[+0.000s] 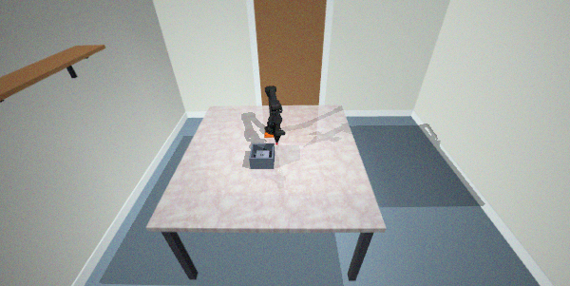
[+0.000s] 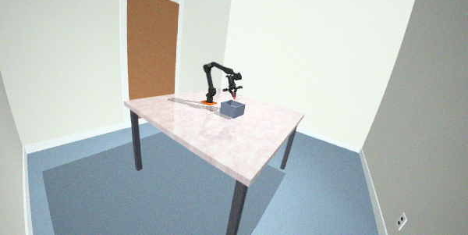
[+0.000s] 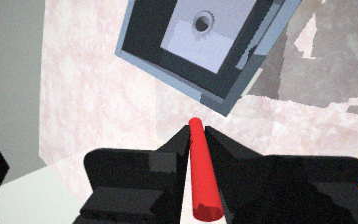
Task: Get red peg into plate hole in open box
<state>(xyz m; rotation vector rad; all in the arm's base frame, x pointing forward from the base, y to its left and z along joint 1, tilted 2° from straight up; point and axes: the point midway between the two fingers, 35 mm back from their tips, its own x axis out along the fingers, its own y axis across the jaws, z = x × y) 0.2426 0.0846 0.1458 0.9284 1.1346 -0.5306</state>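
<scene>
Now: gripper tip 8 cm short of the plate, 9 cm to the left of it and 7 cm above it. The rest, counted from my gripper tip: grey box: 8 cm ahead, 9 cm to the right, 9 cm below; then red peg: 1 cm behind, 2 cm above.
</scene>
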